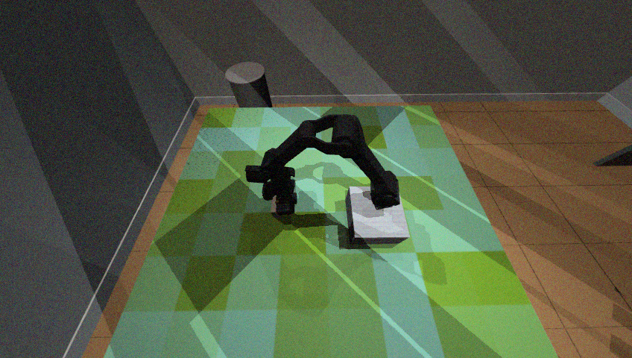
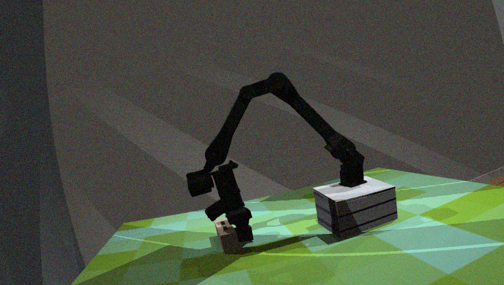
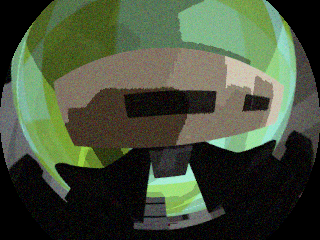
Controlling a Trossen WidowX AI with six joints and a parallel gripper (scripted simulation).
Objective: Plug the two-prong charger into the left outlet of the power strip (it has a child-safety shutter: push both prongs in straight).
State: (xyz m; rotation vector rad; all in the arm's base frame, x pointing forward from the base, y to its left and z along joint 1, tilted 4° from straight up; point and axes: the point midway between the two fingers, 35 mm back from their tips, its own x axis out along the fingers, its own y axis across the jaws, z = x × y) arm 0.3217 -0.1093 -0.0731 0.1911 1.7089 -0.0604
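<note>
My gripper tip is 2 cm short of the black two-prong charger and 1 cm below it.
</note>
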